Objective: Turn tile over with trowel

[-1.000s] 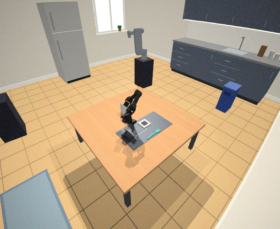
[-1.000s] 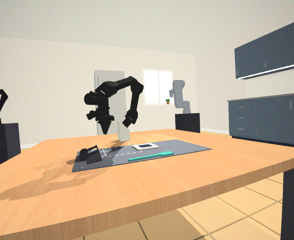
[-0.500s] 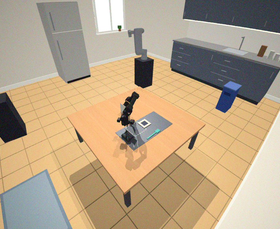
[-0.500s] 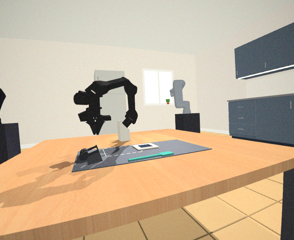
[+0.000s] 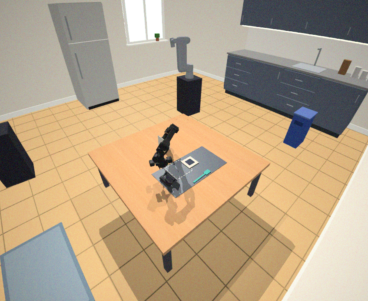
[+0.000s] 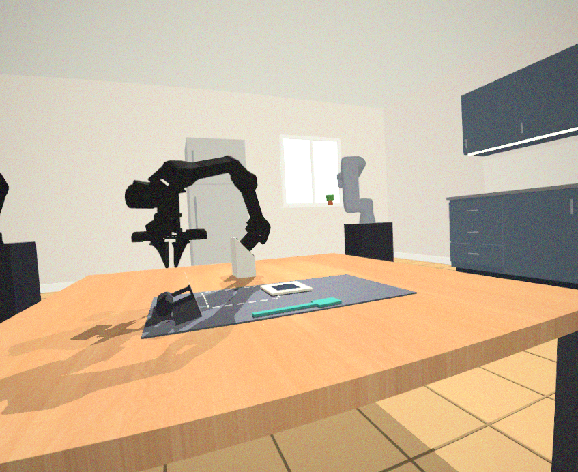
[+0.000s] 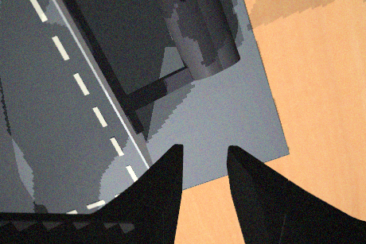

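The trowel lies 10 cm ahead of my gripper tip, 2 cm to the left of it and 6 cm below it. Round my gripper tip: teal tool: 21 cm ahead, 30 cm to the left, 9 cm below; tile: 31 cm to the left, 9 cm below; grey mat: 7 cm ahead, 27 cm to the left, 11 cm below.
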